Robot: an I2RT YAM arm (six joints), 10 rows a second.
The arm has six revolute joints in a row. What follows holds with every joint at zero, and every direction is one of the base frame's. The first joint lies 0.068 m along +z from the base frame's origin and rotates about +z. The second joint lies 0.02 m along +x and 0.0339 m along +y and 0.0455 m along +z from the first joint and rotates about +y. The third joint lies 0.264 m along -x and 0.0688 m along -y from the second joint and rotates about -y. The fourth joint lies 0.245 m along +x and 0.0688 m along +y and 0.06 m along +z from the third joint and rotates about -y. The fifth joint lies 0.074 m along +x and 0.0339 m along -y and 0.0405 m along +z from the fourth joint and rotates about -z. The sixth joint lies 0.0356 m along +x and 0.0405 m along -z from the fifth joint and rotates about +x. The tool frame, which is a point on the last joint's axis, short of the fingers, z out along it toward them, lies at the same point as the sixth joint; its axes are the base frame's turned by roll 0, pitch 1.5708 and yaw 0 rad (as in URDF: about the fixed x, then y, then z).
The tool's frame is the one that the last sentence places.
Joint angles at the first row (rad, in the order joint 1, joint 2, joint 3, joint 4, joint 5, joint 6):
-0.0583 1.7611 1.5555 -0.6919 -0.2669 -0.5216
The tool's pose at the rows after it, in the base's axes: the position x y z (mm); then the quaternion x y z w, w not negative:
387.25 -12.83 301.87 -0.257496 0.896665 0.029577 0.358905
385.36 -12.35 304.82 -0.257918 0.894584 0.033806 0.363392
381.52 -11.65 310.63 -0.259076 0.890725 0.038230 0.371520
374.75 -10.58 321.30 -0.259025 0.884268 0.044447 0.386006
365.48 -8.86 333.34 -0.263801 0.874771 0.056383 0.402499
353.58 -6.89 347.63 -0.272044 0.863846 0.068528 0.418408
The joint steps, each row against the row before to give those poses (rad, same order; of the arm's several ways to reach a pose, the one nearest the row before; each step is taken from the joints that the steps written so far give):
0.0000 -0.0139 -0.0016 0.0062 -0.0107 0.0046
0.0000 -0.0092 -0.0015 0.0000 -0.0108 0.0031
0.0000 -0.0184 -0.0031 0.0000 -0.0137 0.0031
0.0000 -0.0321 -0.0030 0.0000 -0.0200 0.0092
0.0000 -0.0398 -0.0062 -0.0030 -0.0352 0.0045
0.0000 -0.0460 -0.0015 -0.0153 -0.0383 -0.0014

